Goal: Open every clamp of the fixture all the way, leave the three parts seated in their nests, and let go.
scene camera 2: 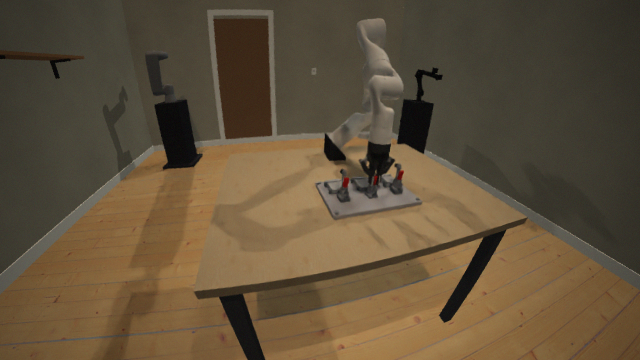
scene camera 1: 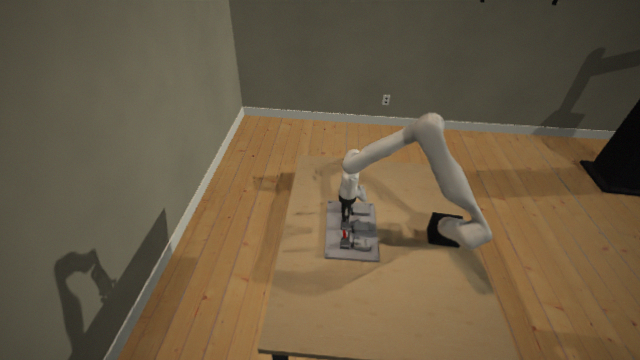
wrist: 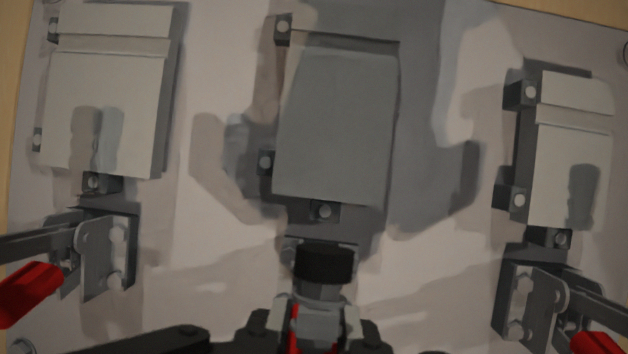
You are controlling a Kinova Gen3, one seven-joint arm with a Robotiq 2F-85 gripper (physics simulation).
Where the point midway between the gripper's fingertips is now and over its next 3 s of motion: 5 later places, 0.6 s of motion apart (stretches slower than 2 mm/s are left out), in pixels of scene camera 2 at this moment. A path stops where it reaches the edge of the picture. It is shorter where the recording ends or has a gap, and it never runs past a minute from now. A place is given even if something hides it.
My gripper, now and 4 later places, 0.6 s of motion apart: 373, 184; 373, 182; 376, 168; 378, 162; 382, 131
